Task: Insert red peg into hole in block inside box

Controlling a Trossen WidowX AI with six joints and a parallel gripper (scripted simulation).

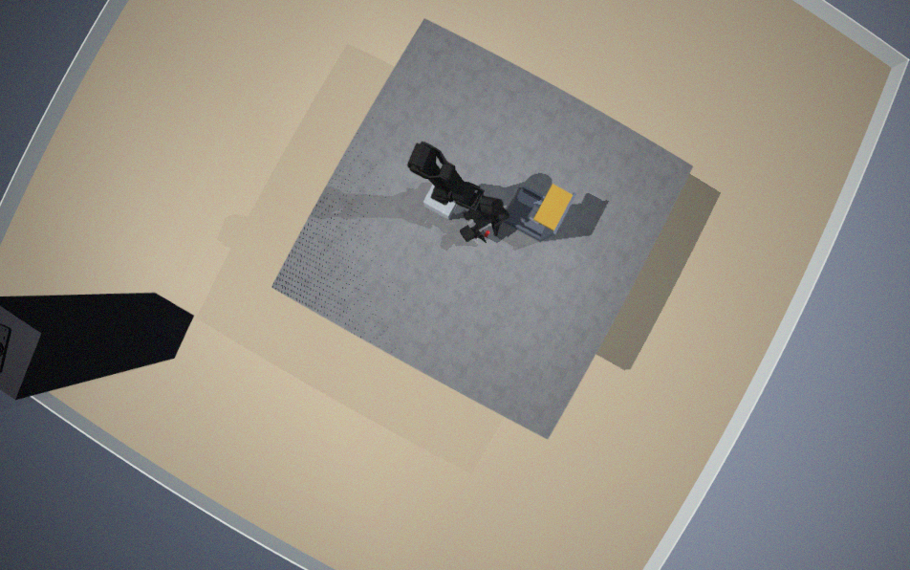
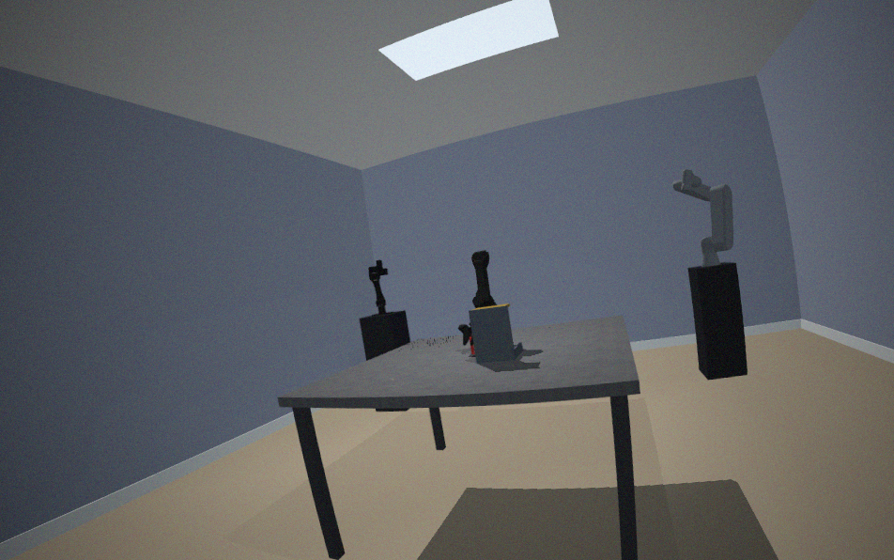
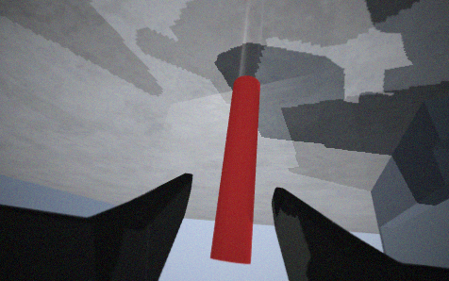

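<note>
Now: gripper tip 170 mm to the right of the orange roof, 160 mm below it and 130 mm short of it. From my gripper tip the other things lie so: red peg (20 mm behind, 10 mm to the left, 10 mm below).
</note>
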